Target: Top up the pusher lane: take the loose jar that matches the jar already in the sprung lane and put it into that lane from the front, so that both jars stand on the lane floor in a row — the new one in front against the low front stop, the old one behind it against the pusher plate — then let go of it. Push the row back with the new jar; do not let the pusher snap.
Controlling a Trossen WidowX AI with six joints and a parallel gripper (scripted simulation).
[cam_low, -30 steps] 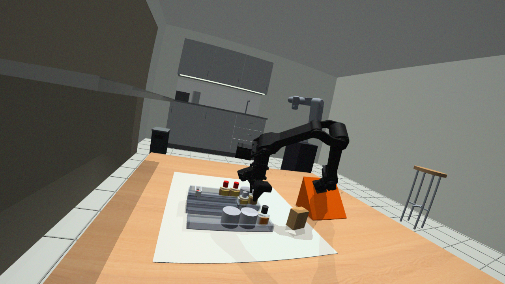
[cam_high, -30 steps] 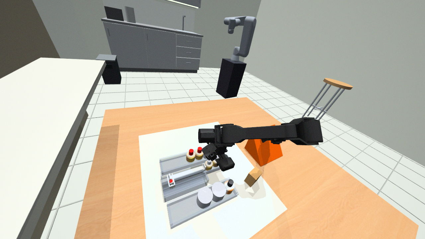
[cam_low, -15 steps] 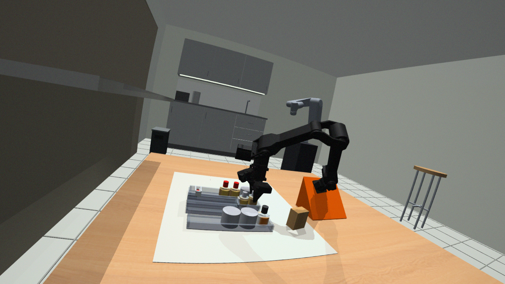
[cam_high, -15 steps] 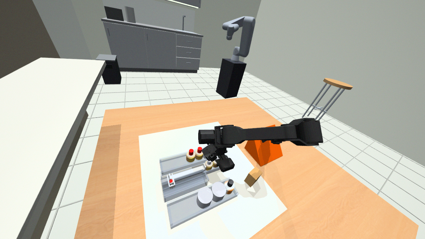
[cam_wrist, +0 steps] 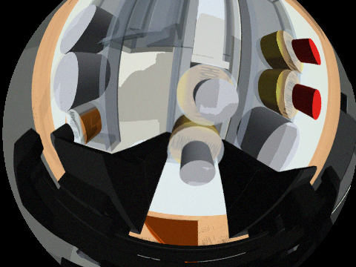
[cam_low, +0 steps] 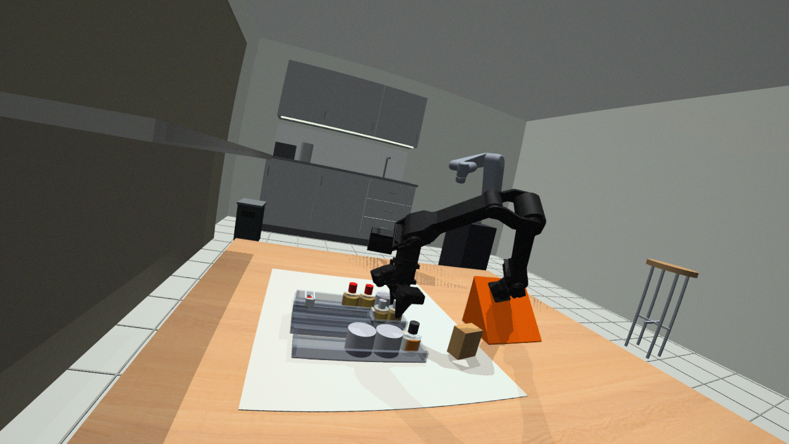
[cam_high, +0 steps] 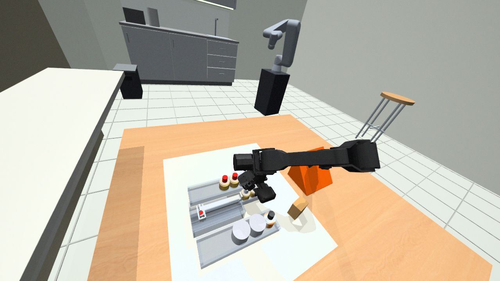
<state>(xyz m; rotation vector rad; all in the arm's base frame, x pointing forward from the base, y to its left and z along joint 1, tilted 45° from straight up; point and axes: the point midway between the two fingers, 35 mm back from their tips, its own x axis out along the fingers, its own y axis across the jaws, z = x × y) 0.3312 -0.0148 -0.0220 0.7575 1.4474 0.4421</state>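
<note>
My gripper tip is now 14 cm short of the sprung lane and 1 cm above it. From my gripper tip the other things lie so: brown box (15 cm to the left, 12 cm behind); red mark (23 cm ahead, 4 cm above).
</note>
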